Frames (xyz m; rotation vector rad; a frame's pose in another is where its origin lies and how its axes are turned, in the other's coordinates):
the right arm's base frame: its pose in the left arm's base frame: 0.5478 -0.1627 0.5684 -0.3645 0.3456 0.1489
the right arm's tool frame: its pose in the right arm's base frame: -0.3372 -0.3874 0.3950 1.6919 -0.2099 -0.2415
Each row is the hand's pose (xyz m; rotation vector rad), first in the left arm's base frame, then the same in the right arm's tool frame.
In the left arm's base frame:
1: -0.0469 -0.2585 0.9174 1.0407 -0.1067 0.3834
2: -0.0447 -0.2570 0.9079 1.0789 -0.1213 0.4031
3: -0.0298 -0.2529 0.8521 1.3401 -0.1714 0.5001
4: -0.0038 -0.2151 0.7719 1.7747 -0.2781 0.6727
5: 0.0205 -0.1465 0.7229 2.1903 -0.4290 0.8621
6: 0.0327 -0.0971 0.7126 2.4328 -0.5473 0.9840
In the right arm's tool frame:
1: -0.4080 -0.3438 -0.1562 -0.2356 0.2058 0.7013
2: -0.4035 -0.3514 -0.1607 -0.1944 0.2123 0.7215
3: -0.3743 -0.3964 -0.1825 0.0797 0.2713 0.7964
4: -0.3342 -0.4516 -0.2448 0.5487 0.3553 0.9176
5: -0.3106 -0.4714 -0.3269 1.0207 0.4115 1.0415
6: -0.3057 -0.4646 -0.3782 1.3113 0.4296 1.1161

